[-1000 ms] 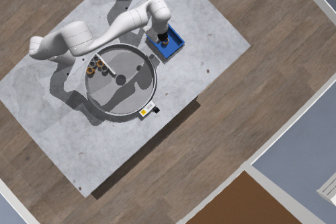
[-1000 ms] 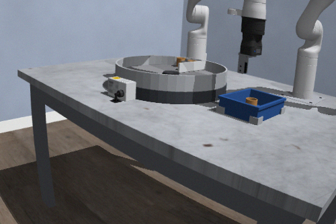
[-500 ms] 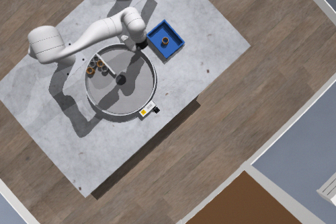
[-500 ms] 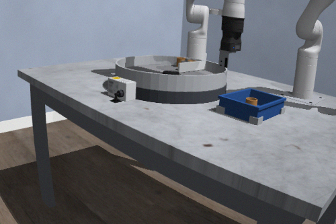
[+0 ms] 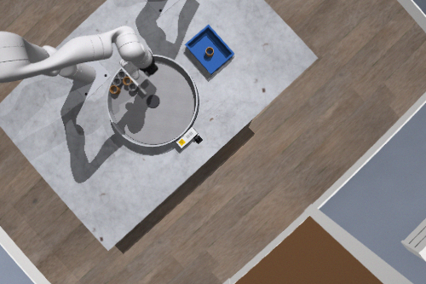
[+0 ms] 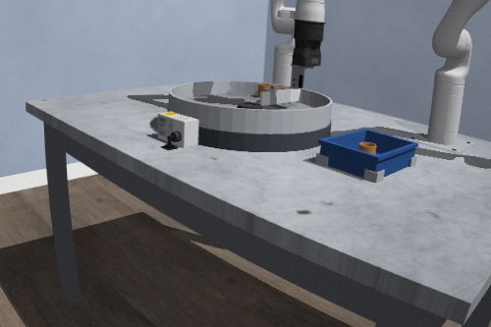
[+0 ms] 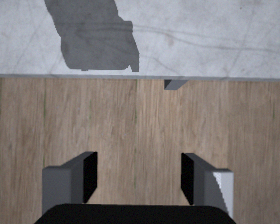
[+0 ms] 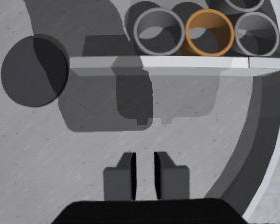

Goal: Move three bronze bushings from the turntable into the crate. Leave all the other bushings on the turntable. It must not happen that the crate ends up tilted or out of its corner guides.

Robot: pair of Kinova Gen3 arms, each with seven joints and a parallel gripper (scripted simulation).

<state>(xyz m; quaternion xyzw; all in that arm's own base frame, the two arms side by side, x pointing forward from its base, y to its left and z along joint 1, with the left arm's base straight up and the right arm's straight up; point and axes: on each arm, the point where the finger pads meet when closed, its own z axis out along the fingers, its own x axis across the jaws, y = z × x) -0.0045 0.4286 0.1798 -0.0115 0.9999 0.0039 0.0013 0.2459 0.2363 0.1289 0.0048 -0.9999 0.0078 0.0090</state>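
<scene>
The turntable lies 9 cm ahead of my right hand, 8 cm to the right of it and 8 cm below it. Round my right hand: blue crate (12 cm ahead, 28 cm to the left, 10 cm below).
</scene>
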